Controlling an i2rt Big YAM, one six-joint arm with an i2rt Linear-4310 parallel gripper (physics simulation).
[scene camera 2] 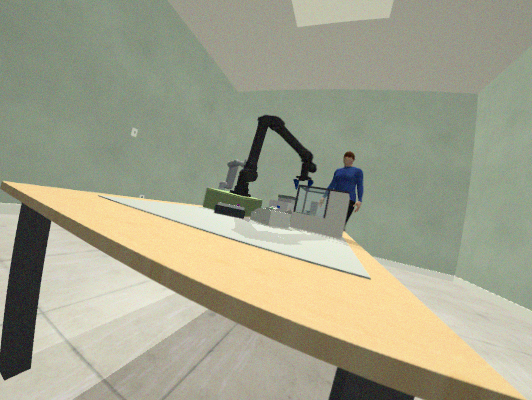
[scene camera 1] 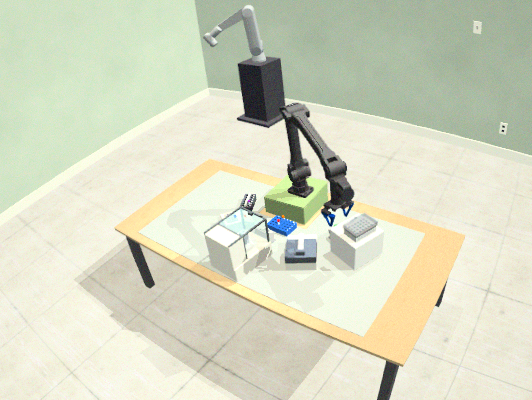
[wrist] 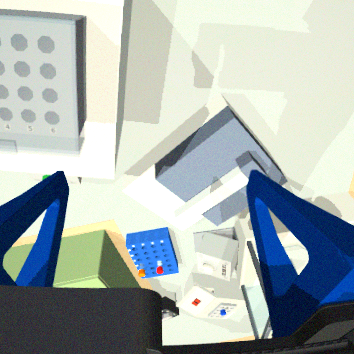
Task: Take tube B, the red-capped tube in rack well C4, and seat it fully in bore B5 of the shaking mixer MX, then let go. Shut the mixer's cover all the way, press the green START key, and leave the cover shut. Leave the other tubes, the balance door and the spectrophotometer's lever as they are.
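Pixels of known places: gripper, between the fingertips: (scene camera 2: 302, 190) (scene camera 1: 338, 221) (wrist: 158, 178); arm's base, origin of its link: (scene camera 2: 240, 194) (scene camera 1: 301, 191).
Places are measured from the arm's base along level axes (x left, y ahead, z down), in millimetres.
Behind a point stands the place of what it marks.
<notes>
Tube B, with a red cap (scene camera 1: 278, 220) @(z 58, x 6, y 204 mm) (wrist: 159, 270) @(z 56, x 9, y 204 mm), stands in the blue rack (scene camera 1: 289, 230) @(z 88, x 77, y 209 mm) (wrist: 171, 246) @(z 91, x 36, y 236 mm) beside an orange-capped tube (scene camera 1: 283, 216) @(z 58, x 6, y 164 mm) (wrist: 141, 273) @(z 56, x 8, y 167 mm). The mixer MX (scene camera 1: 354, 250) @(z -9, x 488, y 258 mm) (wrist: 102, 145) @(z -25, x 363, y 208 mm) is a white box with a grey block (scene camera 1: 361, 227) (wrist: 65, 100) @(z -80, x 433, y 211 mm) of round bores, numbered 4 to 6 near its edge in the wrist view. I cannot tell how the cover stands. The green START key (wrist: 46, 177) shows partly behind a fingertip. My gripper (scene camera 1: 339, 219) @(z -140, x 405, y 266 mm) (scene camera 2: 303, 185) @(z -140, x 405, y 266 mm) (wrist: 158, 178) @(z -140, x 405, y 266 mm) is open and empty, above the table beside the mixer, away from the rack.
The dark-topped device with a pale lever (scene camera 1: 301, 251) @(z 9, x 279, y 371 mm) (wrist: 185, 162) @(z 30, x 288, y 286 mm) stands between mixer and glass-sided balance (scene camera 1: 225, 250) @(z -65, x 57, y 611 mm) (scene camera 2: 337, 212) @(z -2, x -78, y 573 mm). A black holder (scene camera 1: 248, 201) (scene camera 2: 230, 210) stands beyond the balance. The green base block (scene camera 1: 285, 206) @(z 31, x -14, y 119 mm) (scene camera 2: 220, 198) @(z 46, x -162, y -13 mm) (wrist: 75, 257) @(z 54, x 93, y 59 mm) carries my arm. A person (scene camera 2: 348, 180) stands behind.
</notes>
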